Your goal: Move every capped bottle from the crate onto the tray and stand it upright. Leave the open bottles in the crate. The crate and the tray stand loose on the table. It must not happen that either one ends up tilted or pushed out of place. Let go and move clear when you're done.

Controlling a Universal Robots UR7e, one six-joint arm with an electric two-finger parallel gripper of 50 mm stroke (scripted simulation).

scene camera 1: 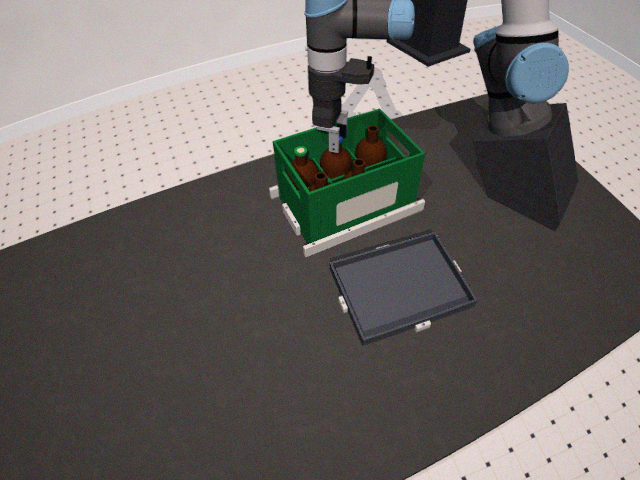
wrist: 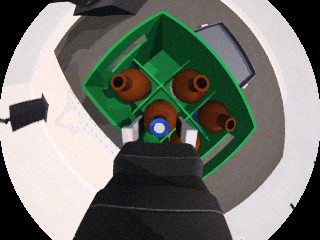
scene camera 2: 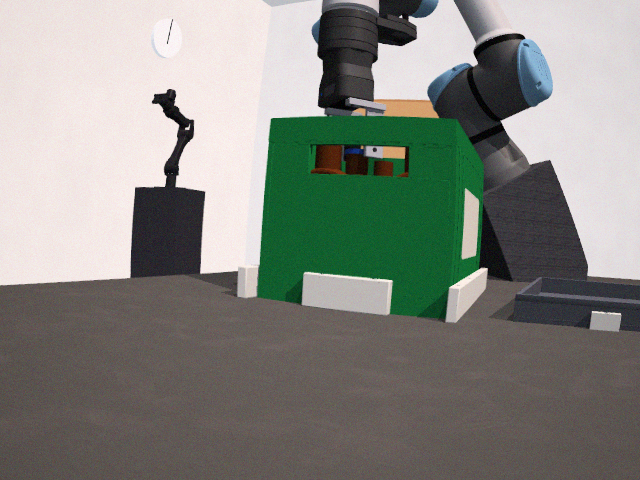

Observation:
The pictures show: the gripper, a grey tray and a brown bottle.
The gripper also shows in scene camera 1 and in the wrist view.

